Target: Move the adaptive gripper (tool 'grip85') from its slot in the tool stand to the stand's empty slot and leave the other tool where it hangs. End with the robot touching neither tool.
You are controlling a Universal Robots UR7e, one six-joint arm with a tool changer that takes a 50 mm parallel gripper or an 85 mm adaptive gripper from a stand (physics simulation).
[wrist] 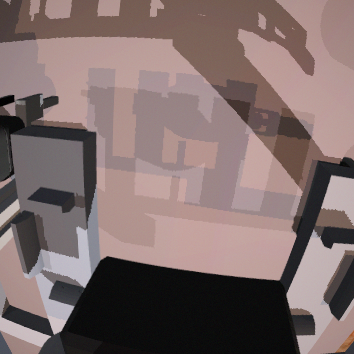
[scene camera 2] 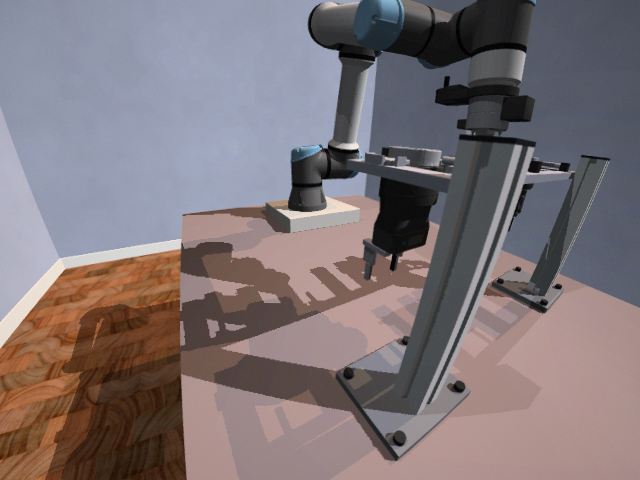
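Pixels of known places: end effector, tool point: [scene camera 2: 485,130]; arm's base, origin of the base link: [scene camera 2: 307,206].
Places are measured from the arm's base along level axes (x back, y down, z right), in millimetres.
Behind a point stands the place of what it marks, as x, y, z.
Observation:
The arm's tool changer [scene camera 2: 486,113] @(-590, -312, -121) carries no visible tool and is low over the stand, partly behind the near post. The adaptive gripper [scene camera 2: 521,198] appears to be the slim dark tool under the stand's far part; the post hides much of it, and its fingers are hard to read. The other tool [scene camera 2: 405,214] @(-645, -178, 46) [wrist: 5,150] @(-606, -154, -9), boxy and black with a silver finger, hangs in a near slot, left in the wrist view. The stand [scene camera 2: 403,172] @(-678, -233, 83) shows grey holding parts [wrist: 47,162] @(-554, -236, -89) in the wrist view. Which slot lies under the changer is unclear.
The near post [scene camera 2: 460,268] @(-753, -168, 66) rises from a bolted foot plate [scene camera 2: 369,408] @(-738, 34, 113). The far post [scene camera 2: 568,222] @(-639, -137, -389) has its own foot plate [scene camera 2: 547,300] @(-672, 35, -376). The robot base stands on a pale block [scene camera 2: 320,219] @(-122, 12, -16). A black block [wrist: 185,310] covers the bottom centre of the wrist view.

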